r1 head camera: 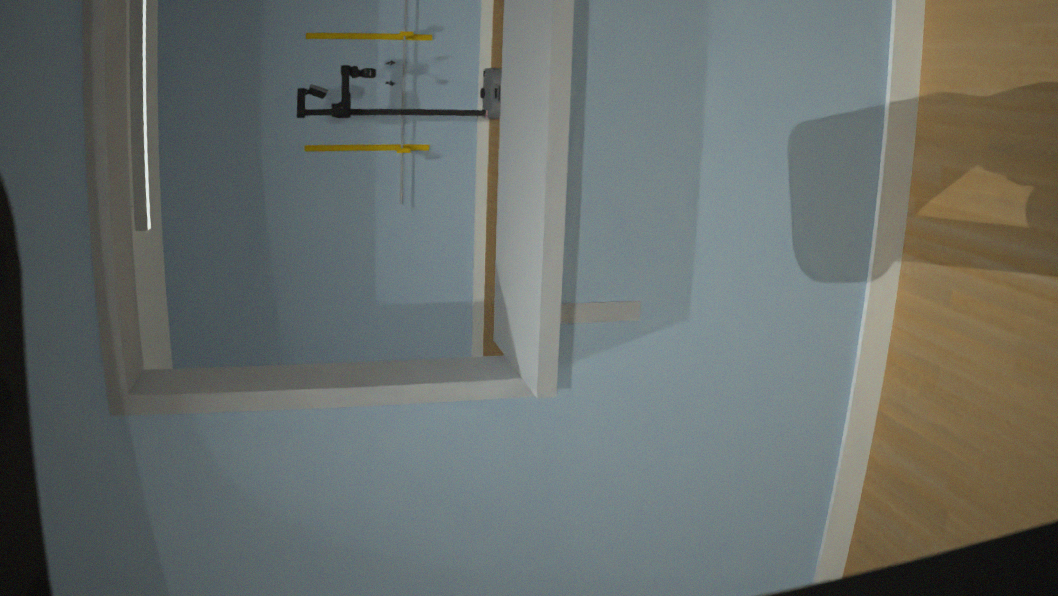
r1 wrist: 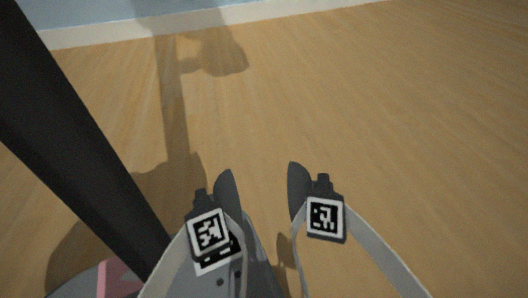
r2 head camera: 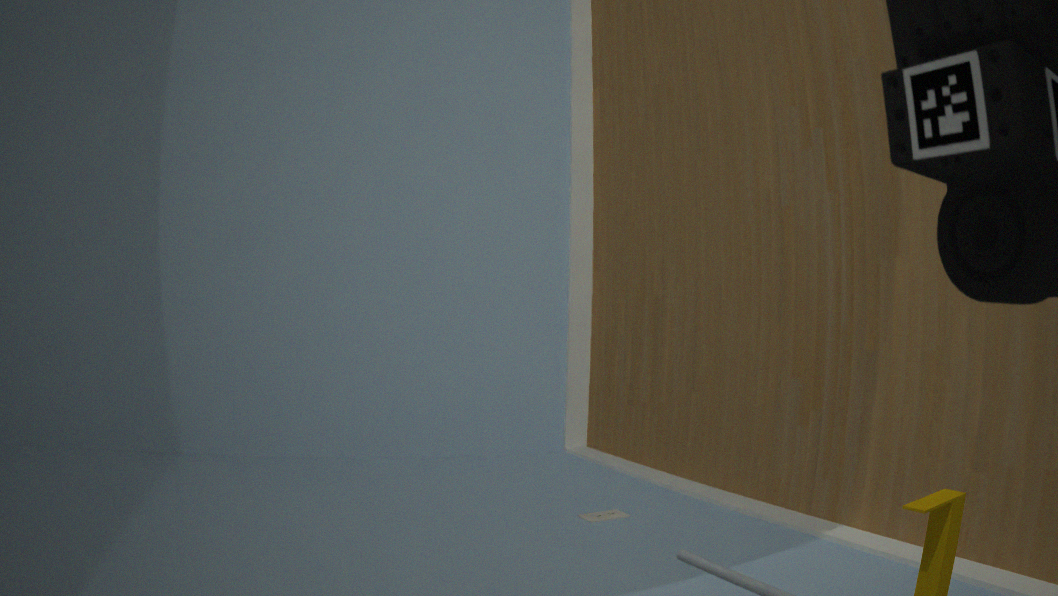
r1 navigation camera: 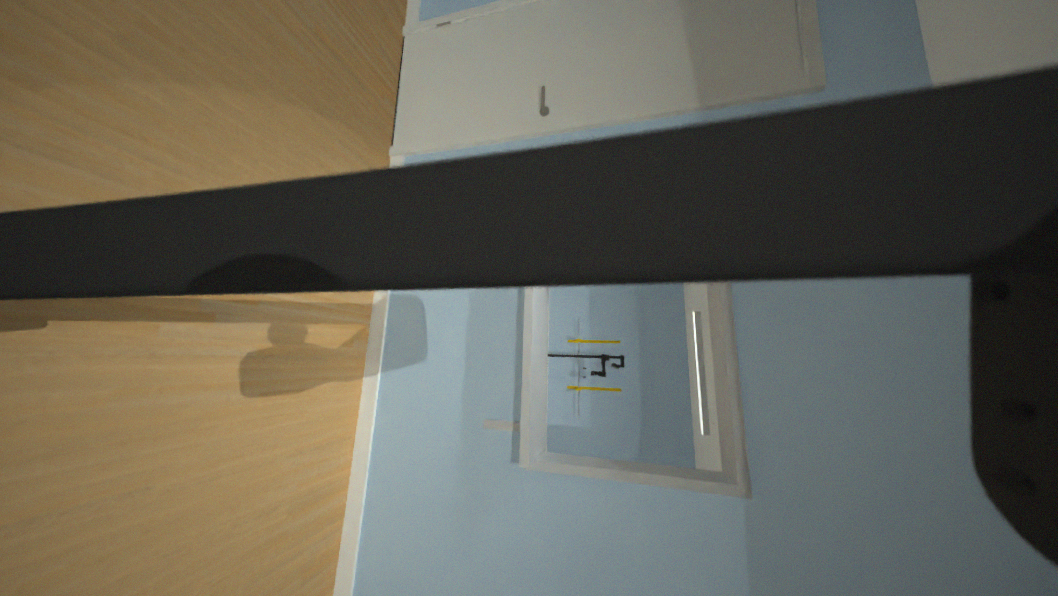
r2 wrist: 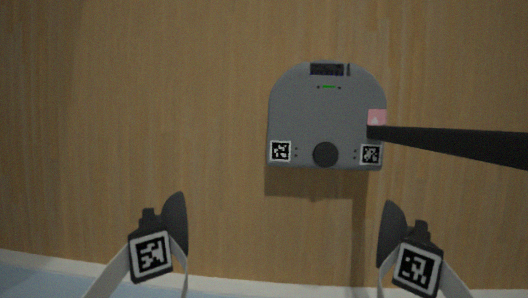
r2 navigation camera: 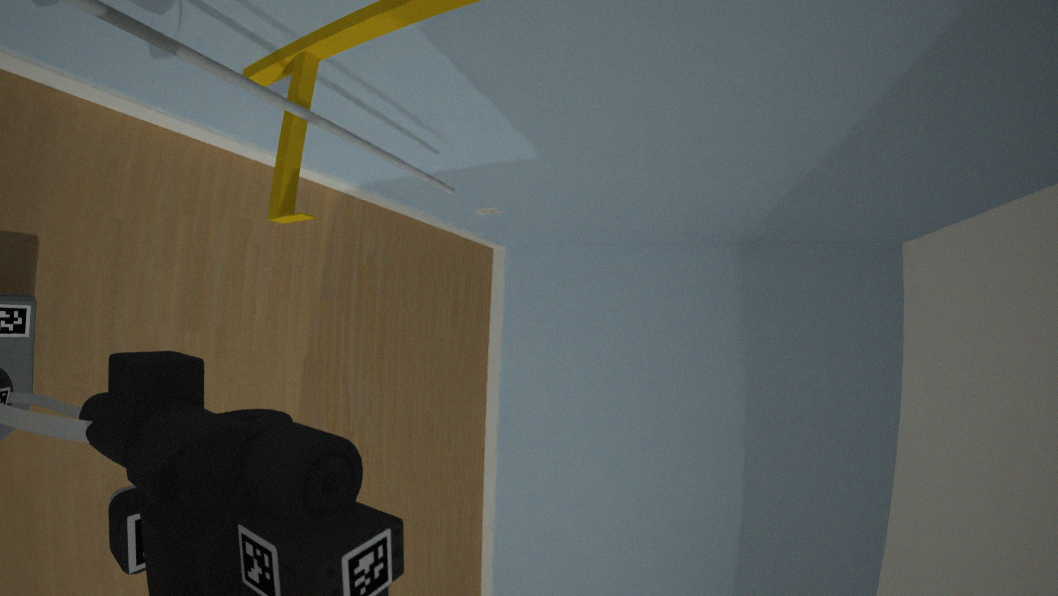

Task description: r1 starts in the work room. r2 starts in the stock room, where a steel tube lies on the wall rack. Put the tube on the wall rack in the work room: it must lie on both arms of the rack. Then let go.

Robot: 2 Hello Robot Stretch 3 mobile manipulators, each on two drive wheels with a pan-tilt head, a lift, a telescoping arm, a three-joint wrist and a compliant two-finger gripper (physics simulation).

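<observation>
Through the wall opening in r1's head view, the thin grey steel tube (r1 head camera: 402, 177) (r2 head camera: 729, 576) (r2 navigation camera: 370, 150) lies across both yellow arms of the stock room rack (r1 head camera: 347, 36) (r2 head camera: 938, 544) (r2 navigation camera: 291, 148). In r2's head and navigation views, one end of the tube shows. The r2 gripper (r1 head camera: 390, 72) (r2 wrist: 283, 227) is open and empty, pointing down over the floor; in r1's head view it appears beside the tube, distance unclear. The r1 gripper (r1 wrist: 261, 192) is open and empty, fingers fairly close together, above the floor beside r1's base. The work room rack does not show.
The wall opening (r1 head camera: 325, 384) (r1 navigation camera: 629, 473) has a thick pale frame. A pale door (r1 navigation camera: 629, 88) with a handle is in r1's navigation view. The r2 base (r2 wrist: 325, 110) and mast (r2 wrist: 450, 145) are in r2's wrist view. The r1 mast (r1 wrist: 65, 100) crosses r1's wrist view.
</observation>
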